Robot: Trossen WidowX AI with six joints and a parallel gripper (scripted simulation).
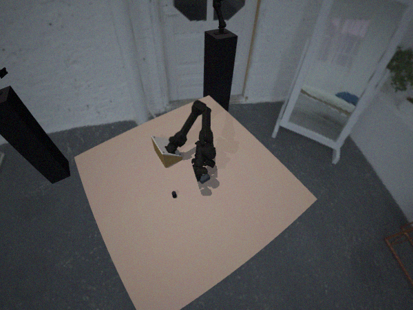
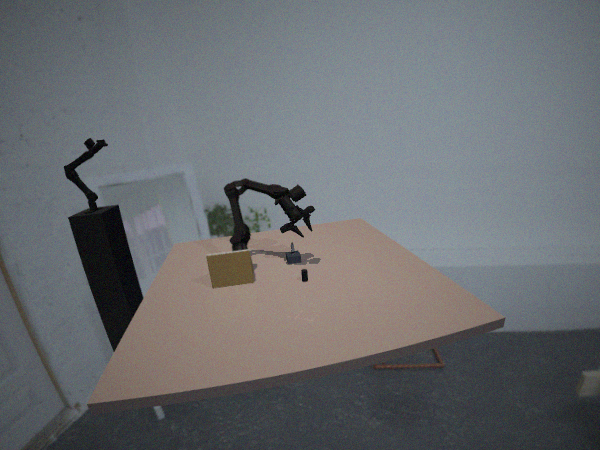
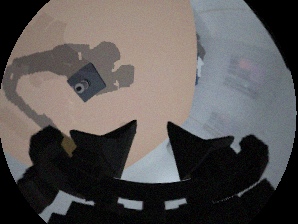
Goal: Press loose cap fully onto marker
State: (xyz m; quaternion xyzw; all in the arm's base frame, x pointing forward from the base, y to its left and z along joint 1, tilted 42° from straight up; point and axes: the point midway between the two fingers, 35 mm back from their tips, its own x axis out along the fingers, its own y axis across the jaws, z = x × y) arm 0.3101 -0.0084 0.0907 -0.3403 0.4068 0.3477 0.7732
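Now: gripper tip 4 cm past the black cap, 15 cm to the left of it and 14 cm above it. Also, from my gripper tip: block 7 cm behind, 8 cm to the left, 14 cm below.
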